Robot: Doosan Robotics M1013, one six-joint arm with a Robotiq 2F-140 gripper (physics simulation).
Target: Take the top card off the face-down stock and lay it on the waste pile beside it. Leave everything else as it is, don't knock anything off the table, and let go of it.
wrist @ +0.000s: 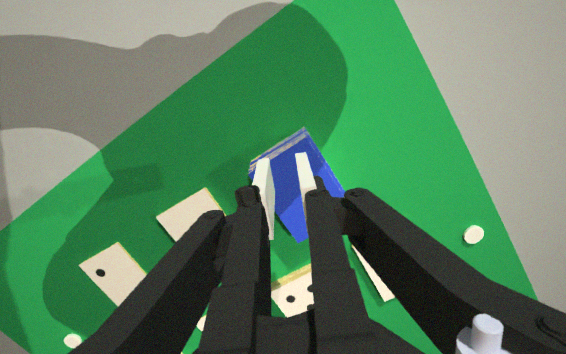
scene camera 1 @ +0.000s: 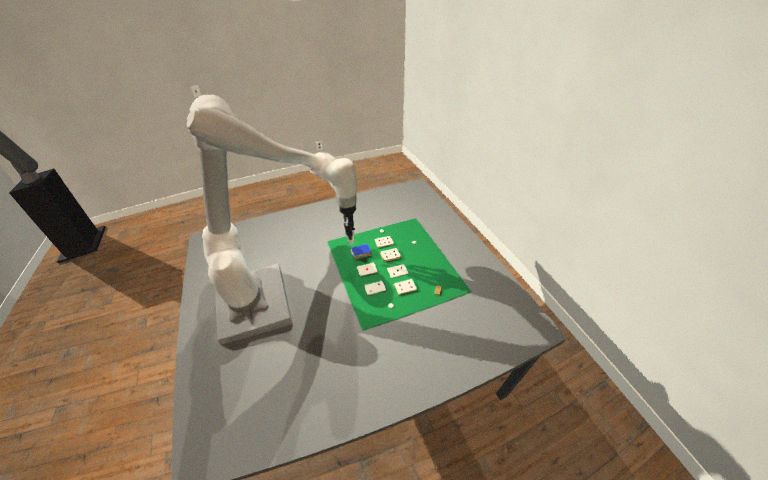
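On a green mat, the wrist camera has a spot at [wrist: 359, 84], and this is the same spot that scene camera 1 has at [scene camera 1: 346, 244].
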